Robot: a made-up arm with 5 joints.
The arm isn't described. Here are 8 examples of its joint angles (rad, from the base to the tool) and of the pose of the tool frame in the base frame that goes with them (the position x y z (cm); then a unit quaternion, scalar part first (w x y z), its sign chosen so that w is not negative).
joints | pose
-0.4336 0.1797 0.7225 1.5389 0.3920 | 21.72 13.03 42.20 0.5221 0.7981 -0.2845 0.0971
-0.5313 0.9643 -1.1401 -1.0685 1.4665 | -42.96 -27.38 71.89 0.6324 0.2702 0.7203 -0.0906
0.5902 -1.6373 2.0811 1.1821 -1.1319 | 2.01 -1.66 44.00 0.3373 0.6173 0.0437 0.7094
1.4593 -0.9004 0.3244 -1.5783 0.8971 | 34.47 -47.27 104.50 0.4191 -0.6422 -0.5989 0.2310
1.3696 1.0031 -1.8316 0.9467 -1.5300 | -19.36 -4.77 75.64 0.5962 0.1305 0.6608 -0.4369
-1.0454 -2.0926 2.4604 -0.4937 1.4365 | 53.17 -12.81 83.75 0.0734 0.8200 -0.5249 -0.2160
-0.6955 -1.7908 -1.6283 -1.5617 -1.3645 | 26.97 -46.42 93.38 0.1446 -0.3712 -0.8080 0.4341
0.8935 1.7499 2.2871 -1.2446 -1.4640 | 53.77 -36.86 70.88 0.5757 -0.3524 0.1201 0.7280
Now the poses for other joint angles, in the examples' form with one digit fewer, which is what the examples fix.
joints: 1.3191 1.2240 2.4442 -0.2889 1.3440
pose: -25.8 -29.7 92.5 0.247 0.603 0.757 0.046
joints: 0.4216 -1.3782 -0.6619 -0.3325 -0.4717
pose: 45.8 -67.7 77.3 0.688 -0.582 -0.194 0.388
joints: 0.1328 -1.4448 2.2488 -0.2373 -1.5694
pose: -1.4 -14.4 38.5 0.834 0.540 0.068 -0.089
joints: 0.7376 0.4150 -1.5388 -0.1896 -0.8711
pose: -23.7 -31.2 79.4 0.653 -0.509 0.442 -0.345
